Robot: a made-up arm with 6 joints.
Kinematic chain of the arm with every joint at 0, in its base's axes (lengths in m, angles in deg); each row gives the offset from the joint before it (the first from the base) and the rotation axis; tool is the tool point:
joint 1: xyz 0 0 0.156 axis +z
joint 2: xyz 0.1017 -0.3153 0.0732 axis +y
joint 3: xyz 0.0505 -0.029 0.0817 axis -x
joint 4: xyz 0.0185 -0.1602 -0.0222 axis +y
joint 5: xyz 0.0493 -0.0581 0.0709 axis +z
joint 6: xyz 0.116 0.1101 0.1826 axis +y
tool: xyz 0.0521 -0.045 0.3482
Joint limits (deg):
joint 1: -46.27..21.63
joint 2: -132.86..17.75
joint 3: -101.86..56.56
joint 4: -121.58..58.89
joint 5: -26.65..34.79
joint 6: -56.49..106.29
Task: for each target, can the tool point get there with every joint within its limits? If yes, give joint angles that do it. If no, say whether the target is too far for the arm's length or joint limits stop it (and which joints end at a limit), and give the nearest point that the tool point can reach.
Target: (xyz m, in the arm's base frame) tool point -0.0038 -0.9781 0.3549
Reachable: yes | joints 5.67 -68.81 -60.45 -23.74 -7.62 2.00
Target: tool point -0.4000 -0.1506 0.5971
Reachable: yes | joints 0.98 -61.31 43.61 -68.62 -8.88 91.97
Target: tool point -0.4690 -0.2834 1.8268
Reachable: no: too far | nearest point -0.3212 -0.2938 1.0341 | short by 0.806 m
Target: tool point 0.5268 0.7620 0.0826
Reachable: no: joint limits stop it (at a limit: joint 1, joint 3, joint 4, joint 5) | nearest point 0.5440 0.2915 0.1171 | short by 0.472 m
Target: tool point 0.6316 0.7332 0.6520
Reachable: no: joint limits stop it (at a limit: joint 1, joint 2, joint 3) | nearest point 0.5398 0.2719 0.5722 | short by 0.477 m
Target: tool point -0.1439 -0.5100 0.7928
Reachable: yes | joints -35.68 -39.45 -33.66 -18.06 25.25 84.71
